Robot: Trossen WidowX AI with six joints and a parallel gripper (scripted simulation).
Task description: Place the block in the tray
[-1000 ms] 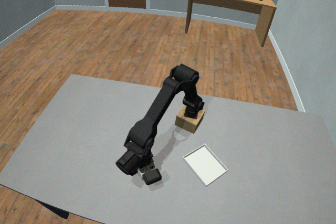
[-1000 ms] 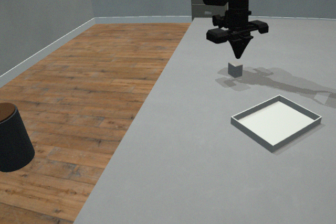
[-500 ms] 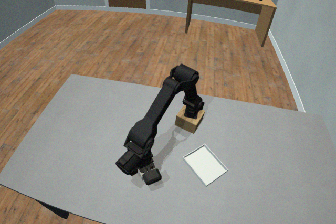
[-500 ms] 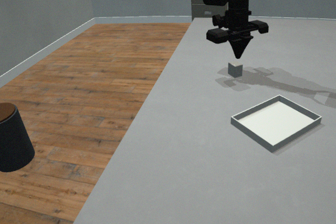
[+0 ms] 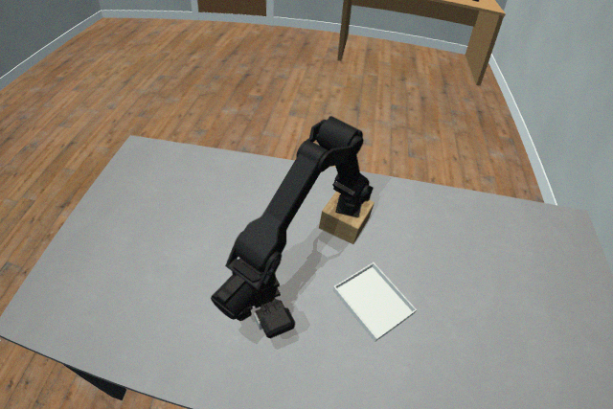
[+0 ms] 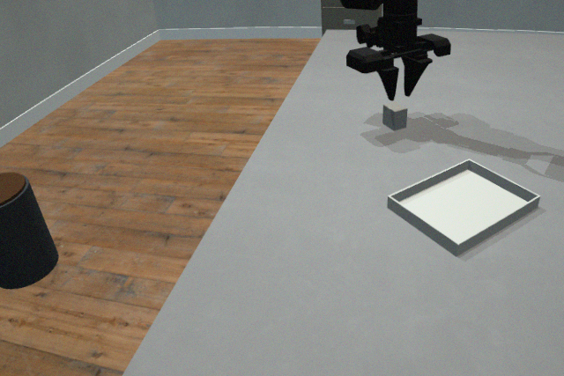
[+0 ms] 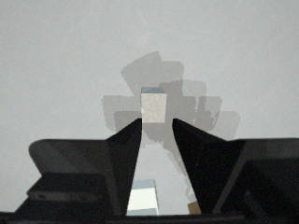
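The grey block lies 1 cm ahead of my hand and 7 cm below it. From my hand the other things lie so: white tray 11 cm behind, 24 cm to the left, 9 cm below.
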